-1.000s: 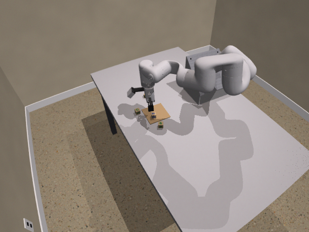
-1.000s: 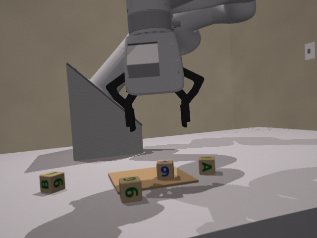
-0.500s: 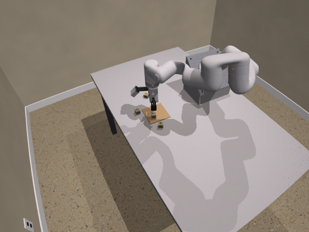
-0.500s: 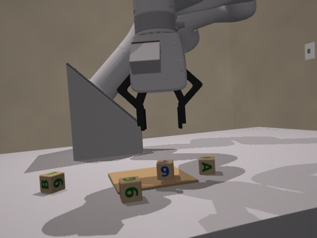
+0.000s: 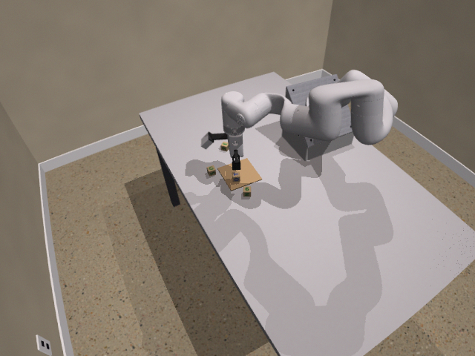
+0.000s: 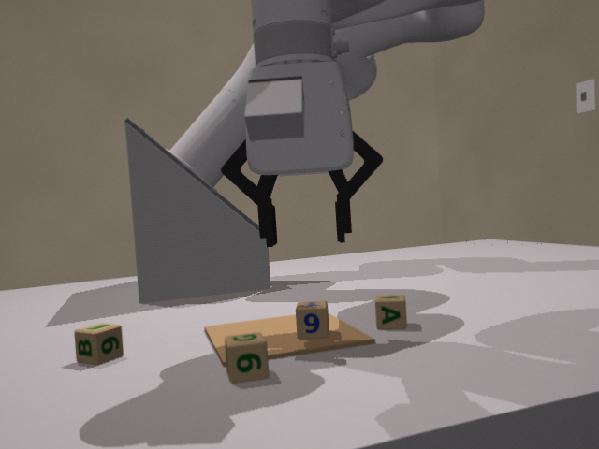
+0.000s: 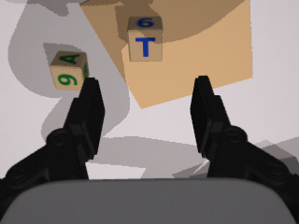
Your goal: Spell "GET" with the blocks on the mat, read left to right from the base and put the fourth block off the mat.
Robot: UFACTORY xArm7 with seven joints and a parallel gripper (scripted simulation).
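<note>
My hand is 20 mm past the tan mat, 30 mm to the left of it and 110 mm above it. The rest, counted from my hand: wooden block (80 mm ahead, 70 mm to the right, 90 mm below).
</note>
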